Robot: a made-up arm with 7 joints. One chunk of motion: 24 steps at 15 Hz.
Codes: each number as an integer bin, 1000 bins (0 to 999) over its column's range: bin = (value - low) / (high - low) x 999, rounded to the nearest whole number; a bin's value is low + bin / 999 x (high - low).
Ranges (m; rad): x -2..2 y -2..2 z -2..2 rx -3.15..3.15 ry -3.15..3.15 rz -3.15..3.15
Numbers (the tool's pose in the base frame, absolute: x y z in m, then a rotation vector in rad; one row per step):
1: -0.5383 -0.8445 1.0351 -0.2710 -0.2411 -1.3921
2: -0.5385 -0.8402 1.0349 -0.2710 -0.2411 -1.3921
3: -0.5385 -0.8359 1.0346 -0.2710 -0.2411 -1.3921
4: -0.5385 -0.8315 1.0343 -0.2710 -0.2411 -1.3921
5: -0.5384 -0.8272 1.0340 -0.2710 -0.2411 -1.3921
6: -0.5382 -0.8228 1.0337 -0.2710 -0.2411 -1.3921
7: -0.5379 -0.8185 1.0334 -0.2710 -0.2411 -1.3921
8: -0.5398 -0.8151 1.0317 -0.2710 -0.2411 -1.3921
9: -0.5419 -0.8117 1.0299 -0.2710 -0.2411 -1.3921
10: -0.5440 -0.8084 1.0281 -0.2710 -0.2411 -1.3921
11: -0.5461 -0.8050 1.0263 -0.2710 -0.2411 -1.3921
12: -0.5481 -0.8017 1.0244 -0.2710 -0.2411 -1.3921
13: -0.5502 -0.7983 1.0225 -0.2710 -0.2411 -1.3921
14: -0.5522 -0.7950 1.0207 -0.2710 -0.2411 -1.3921
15: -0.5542 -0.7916 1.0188 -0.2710 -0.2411 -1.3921
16: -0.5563 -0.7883 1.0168 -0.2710 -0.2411 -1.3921
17: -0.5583 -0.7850 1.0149 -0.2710 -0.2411 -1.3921
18: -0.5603 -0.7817 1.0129 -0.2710 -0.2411 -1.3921
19: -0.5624 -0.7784 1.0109 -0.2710 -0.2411 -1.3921
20: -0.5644 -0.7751 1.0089 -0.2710 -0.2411 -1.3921
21: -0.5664 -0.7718 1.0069 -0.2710 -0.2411 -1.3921
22: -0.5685 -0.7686 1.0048 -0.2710 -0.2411 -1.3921
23: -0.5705 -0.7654 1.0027 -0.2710 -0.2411 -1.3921
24: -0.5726 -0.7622 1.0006 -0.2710 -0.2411 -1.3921
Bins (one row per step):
1: 365 289 758 457 461 279
2: 365 290 758 457 461 279
3: 365 291 758 457 461 279
4: 365 292 758 457 461 279
5: 365 293 758 457 461 279
6: 365 294 758 457 461 279
7: 365 295 758 457 461 279
8: 365 296 757 457 461 279
9: 364 297 757 457 461 279
10: 364 298 756 457 461 279
11: 363 298 756 457 461 279
12: 363 299 755 457 461 279
13: 362 300 755 457 461 279
14: 362 301 754 457 461 279
15: 361 302 754 457 461 279
16: 361 303 753 457 461 279
17: 360 303 753 457 461 279
18: 360 304 752 457 461 279
19: 359 305 752 457 461 279
20: 359 306 751 457 461 279
21: 358 307 751 457 461 279
22: 358 308 750 457 461 279
23: 357 308 750 457 461 279
24: 356 309 749 457 461 279

